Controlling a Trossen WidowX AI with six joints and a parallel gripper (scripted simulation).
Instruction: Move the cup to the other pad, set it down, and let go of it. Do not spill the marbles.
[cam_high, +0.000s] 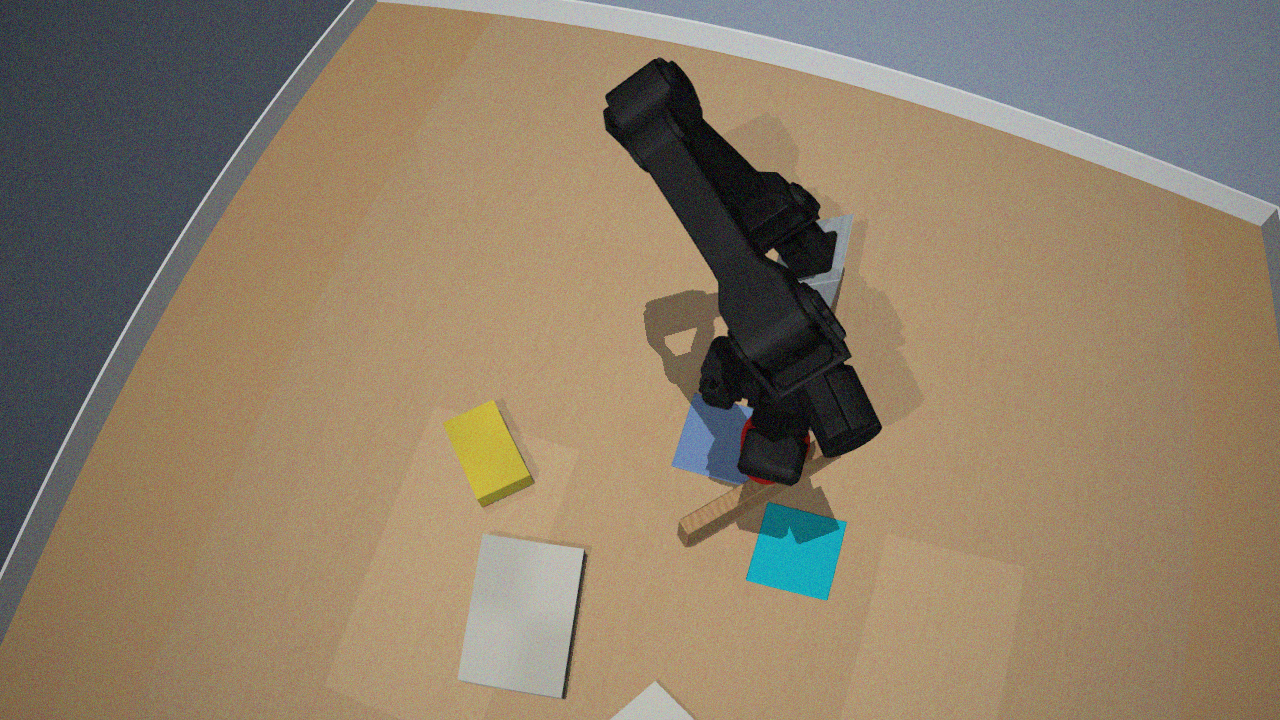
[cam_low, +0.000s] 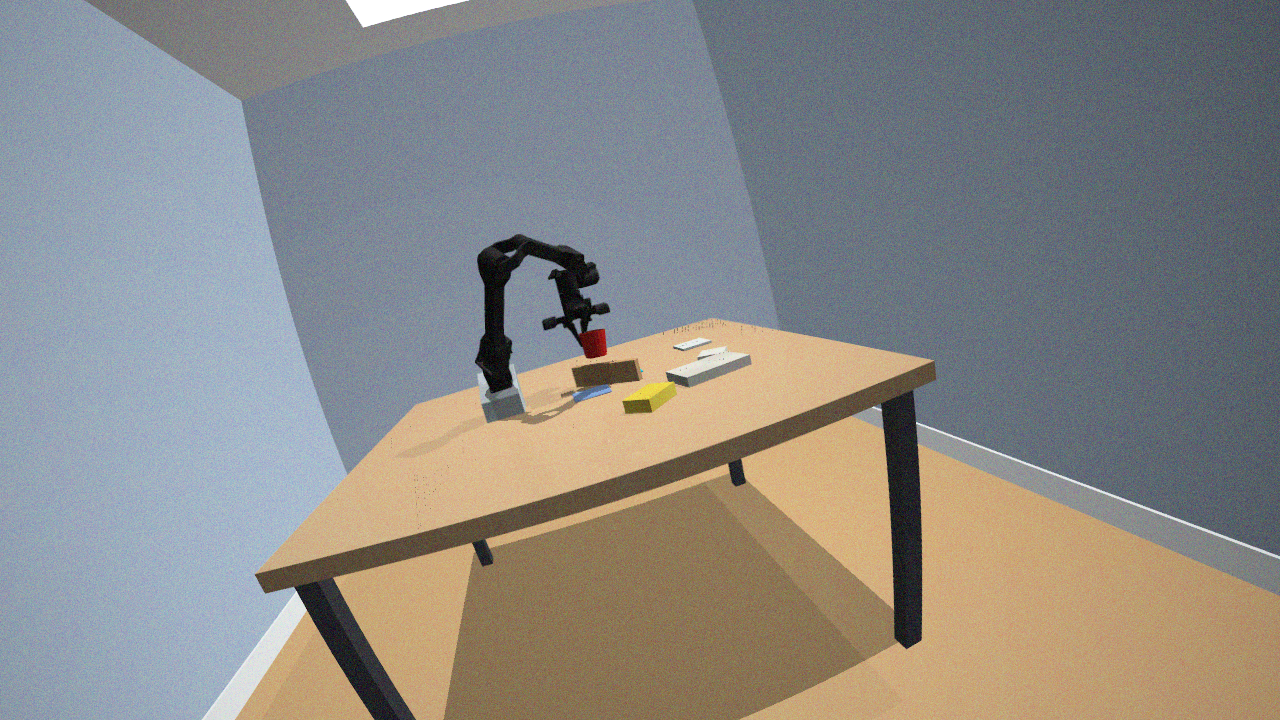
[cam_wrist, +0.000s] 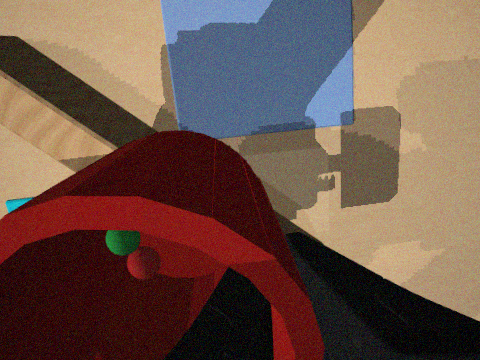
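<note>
Now: gripper tip 40 mm short of the red marble, 10 mm to the right of it and 30 mm above it. The rest, counted from my gripper tip: green marble (50 mm ahead, 30 mm below); then wooden bar (40 mm ahead, 10 mm to the left, 100 mm below); then red cup (30 mm ahead).
</note>
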